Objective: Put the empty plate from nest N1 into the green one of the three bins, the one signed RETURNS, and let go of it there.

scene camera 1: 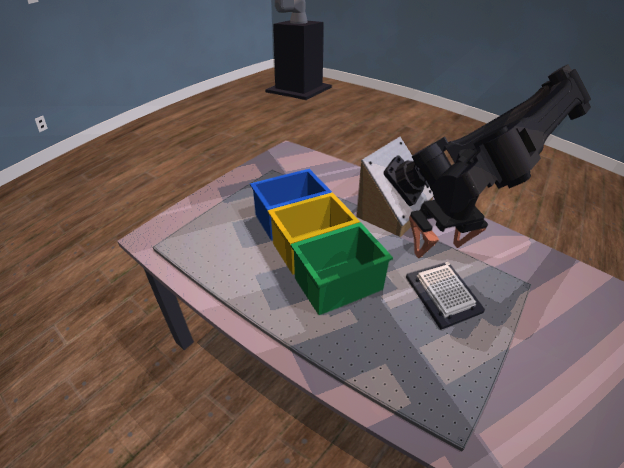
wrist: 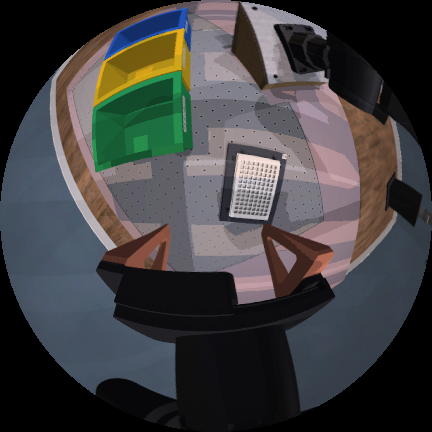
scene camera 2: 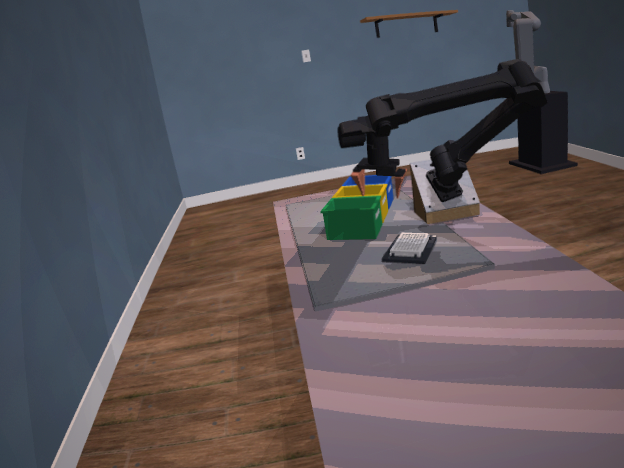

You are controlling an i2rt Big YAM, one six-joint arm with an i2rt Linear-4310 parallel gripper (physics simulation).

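Places are measured from the arm's base along level axes (x right, y ahead, z up), in metres.
Pixels of known places: gripper, fingertip midpoint: (scene camera 1: 437,250) (wrist: 216,228) (scene camera 2: 380,196); arm's base at its link origin: (scene camera 1: 402,181) (scene camera 2: 443,184).
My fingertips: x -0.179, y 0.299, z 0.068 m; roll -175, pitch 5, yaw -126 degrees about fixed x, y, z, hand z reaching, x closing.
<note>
Ahead of a thing's pixels: the offset from my fingertips to its middle. "*": to the spot under its first point.
The white plate @(dx -0.039, dy -0.060, dz -0.144 m) (scene camera 1: 447,289) (scene camera 2: 410,243) (wrist: 254,187) with a grid of wells lies flat in the dark nest @(* dx -0.073, dy +0.020, dz -0.152 m) (scene camera 1: 448,322) (scene camera 2: 390,259) (wrist: 225,210) on the perforated board. The green bin (scene camera 1: 352,282) (scene camera 2: 351,221) (wrist: 140,130) stands at the near end of the bin row, and the part of its inside that shows holds no plate. Its white label shows in the wrist view, too small to read. My gripper (scene camera 1: 437,249) (scene camera 2: 380,195) (wrist: 216,228) is open and empty, above the board, higher than the plate and apart from it.
The yellow bin (scene camera 1: 282,246) (scene camera 2: 385,206) (wrist: 142,60) and the blue bin (scene camera 1: 261,216) (scene camera 2: 389,187) (wrist: 150,29) stand in line behind the green one. The arm's slanted base block (scene camera 1: 378,206) (scene camera 2: 453,212) (wrist: 250,50) stands beside the bins, across a gap.
</note>
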